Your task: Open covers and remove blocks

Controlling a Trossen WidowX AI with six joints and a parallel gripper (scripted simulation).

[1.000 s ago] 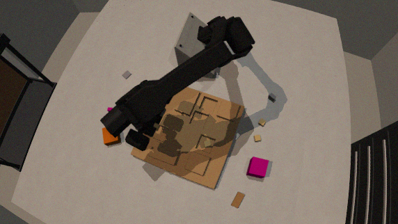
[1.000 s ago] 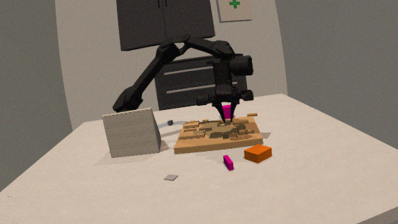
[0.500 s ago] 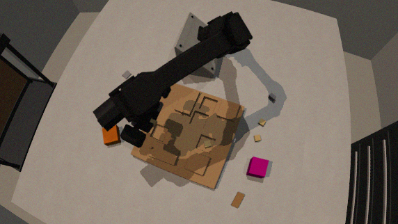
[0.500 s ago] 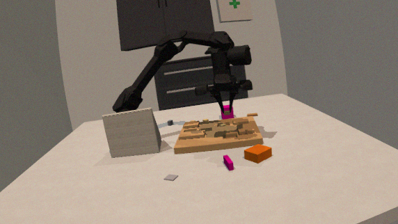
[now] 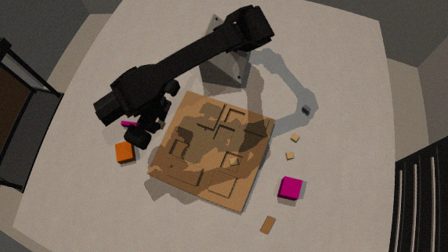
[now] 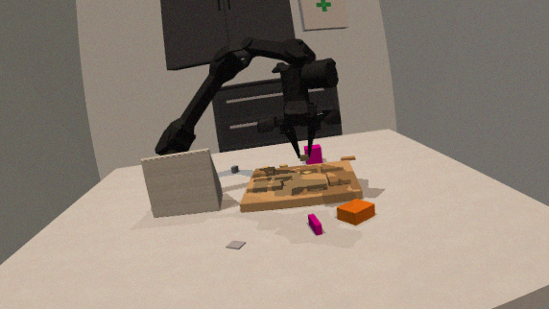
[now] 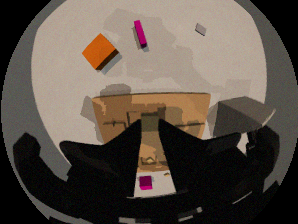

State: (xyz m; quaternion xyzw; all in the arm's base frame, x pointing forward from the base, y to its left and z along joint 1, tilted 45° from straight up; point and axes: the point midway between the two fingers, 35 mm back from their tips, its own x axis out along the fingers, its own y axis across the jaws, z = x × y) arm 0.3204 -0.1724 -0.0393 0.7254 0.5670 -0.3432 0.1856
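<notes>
My gripper tip is 20 mm short of the tan puzzle board, 150 mm to the right of it and 90 mm above it. From my gripper tip the other things lie so: magenta bar 30 mm behind, 150 mm to the right, 100 mm below; orange block 70 mm ahead, 140 mm to the right, 100 mm below; grey tile 190 mm behind, 150 mm to the right, 110 mm below.
</notes>
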